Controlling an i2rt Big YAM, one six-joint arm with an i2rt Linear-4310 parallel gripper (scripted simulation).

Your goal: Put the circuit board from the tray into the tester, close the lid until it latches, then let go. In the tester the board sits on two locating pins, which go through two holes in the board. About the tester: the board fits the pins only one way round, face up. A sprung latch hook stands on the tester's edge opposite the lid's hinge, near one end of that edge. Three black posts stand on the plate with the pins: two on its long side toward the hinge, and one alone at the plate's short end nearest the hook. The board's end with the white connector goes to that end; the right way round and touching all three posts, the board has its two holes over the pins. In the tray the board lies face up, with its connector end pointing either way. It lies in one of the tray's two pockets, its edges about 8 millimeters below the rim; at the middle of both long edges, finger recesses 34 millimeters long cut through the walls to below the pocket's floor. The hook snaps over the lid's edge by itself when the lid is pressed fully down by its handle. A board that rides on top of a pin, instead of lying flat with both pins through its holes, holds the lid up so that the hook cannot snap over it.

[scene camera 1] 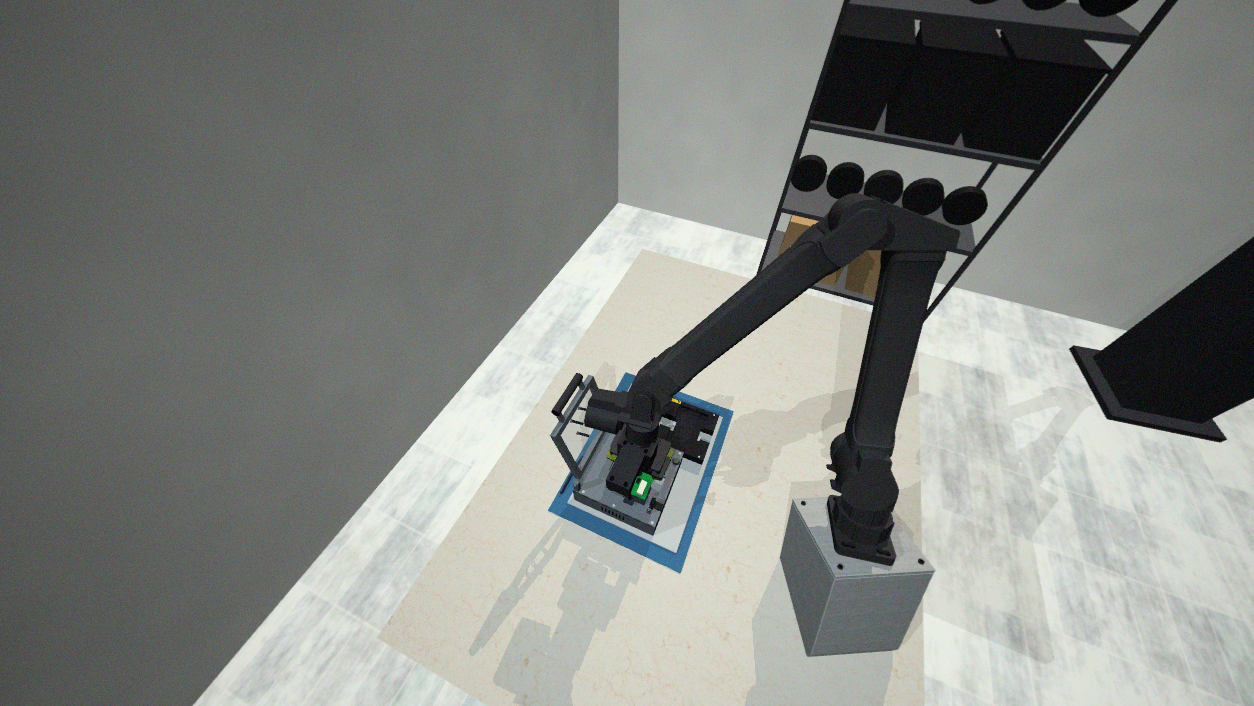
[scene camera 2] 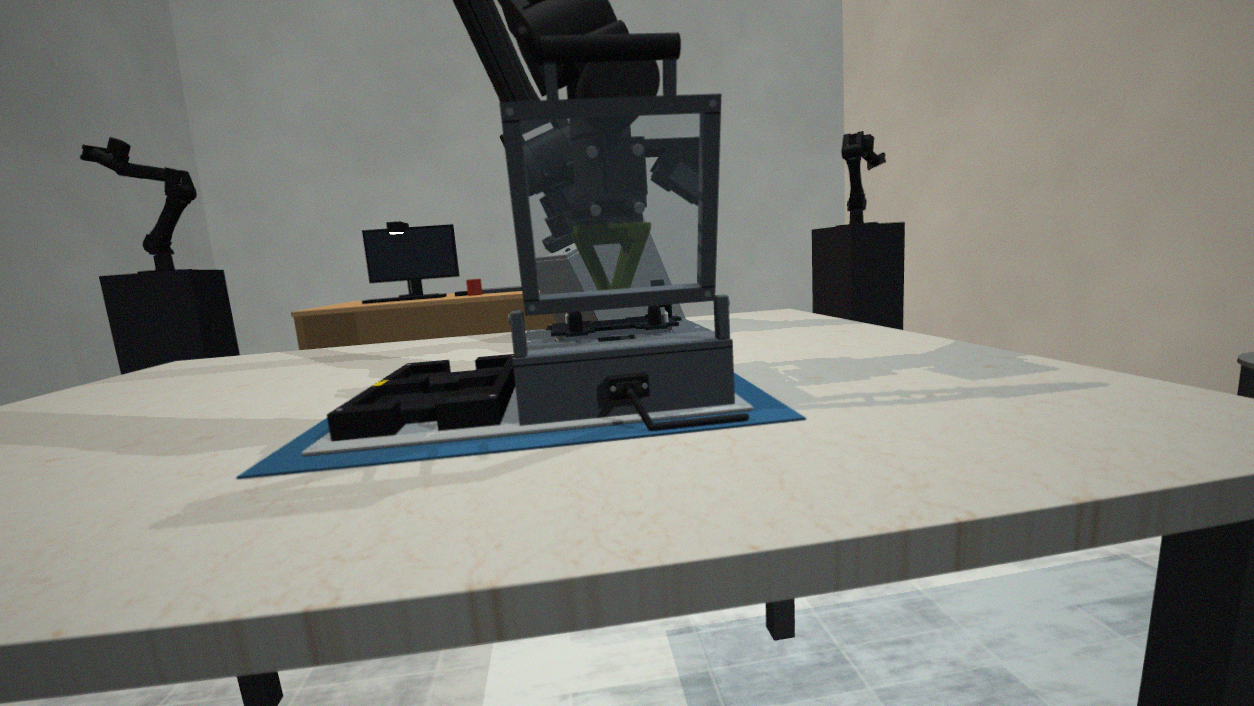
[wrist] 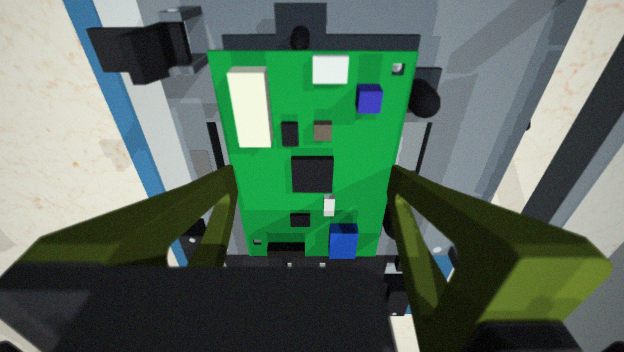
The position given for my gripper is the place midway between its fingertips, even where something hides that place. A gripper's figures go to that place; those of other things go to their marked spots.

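There's a latch hook (wrist: pixel 147 53) and a clear lid (wrist: pixel 573 193), and their marked spots are 16 cm apart. The lid itself is 15 cm from the lens, while my gripper (wrist: pixel 312 176) is 13 cm from the lens. A green circuit board (wrist: pixel 312 135) sits 12 cm from the lens, and for the hook it's 11 cm from the lens.
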